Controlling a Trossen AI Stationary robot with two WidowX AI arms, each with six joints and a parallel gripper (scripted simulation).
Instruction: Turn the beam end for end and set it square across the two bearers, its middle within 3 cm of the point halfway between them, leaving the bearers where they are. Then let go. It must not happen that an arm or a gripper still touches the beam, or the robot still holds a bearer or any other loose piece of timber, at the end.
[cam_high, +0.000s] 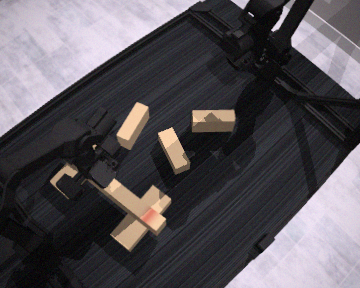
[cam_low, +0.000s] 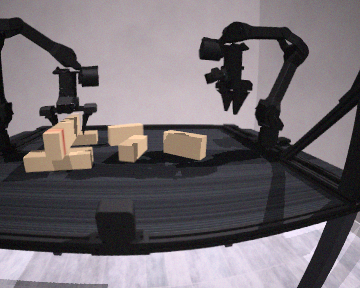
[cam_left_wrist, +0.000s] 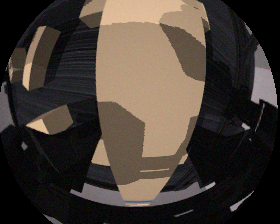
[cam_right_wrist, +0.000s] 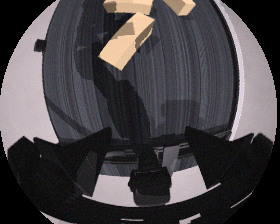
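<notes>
Right now the beam is 50 mm behind my left hand, 10 mm to the right of it and 10 mm below it.
</notes>
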